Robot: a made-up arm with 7 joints.
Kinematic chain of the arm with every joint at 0, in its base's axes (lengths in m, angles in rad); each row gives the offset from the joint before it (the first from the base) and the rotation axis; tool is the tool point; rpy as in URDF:
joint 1: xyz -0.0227 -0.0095 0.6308 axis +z
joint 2: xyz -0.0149 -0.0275 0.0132 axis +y
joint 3: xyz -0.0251 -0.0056 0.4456 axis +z
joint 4: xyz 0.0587 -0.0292 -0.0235 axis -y
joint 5: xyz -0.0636 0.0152 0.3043 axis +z
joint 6: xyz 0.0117 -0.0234 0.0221 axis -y
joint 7: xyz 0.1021 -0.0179 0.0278 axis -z
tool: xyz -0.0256 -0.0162 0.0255 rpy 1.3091 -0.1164 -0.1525
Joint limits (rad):
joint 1: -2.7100..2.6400
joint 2: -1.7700..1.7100
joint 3: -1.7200..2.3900
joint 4: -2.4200..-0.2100
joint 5: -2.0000..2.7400
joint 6: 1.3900..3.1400
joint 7: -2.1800..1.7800
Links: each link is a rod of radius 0.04 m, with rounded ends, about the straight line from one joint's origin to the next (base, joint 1, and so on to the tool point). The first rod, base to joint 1, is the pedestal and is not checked.
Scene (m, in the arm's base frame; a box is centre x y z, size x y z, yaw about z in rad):
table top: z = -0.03
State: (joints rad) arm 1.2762 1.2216 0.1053 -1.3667 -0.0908 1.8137 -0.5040
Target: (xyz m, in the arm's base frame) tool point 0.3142 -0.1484 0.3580
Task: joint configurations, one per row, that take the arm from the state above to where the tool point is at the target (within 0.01 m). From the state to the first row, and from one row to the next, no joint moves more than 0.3 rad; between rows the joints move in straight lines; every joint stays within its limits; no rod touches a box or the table.
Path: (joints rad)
1: 1.1018 1.2851 -0.0395 -1.6192 -0.0382 1.7602 -0.5112
2: 0.9274 1.3486 -0.1842 -1.8717 0.0143 1.7067 -0.5184
3: 0.7530 1.4121 -0.3290 -2.1242 0.0669 1.6531 -0.5256
4: 0.5786 1.4756 -0.4738 -2.3767 0.1195 1.5996 -0.5327

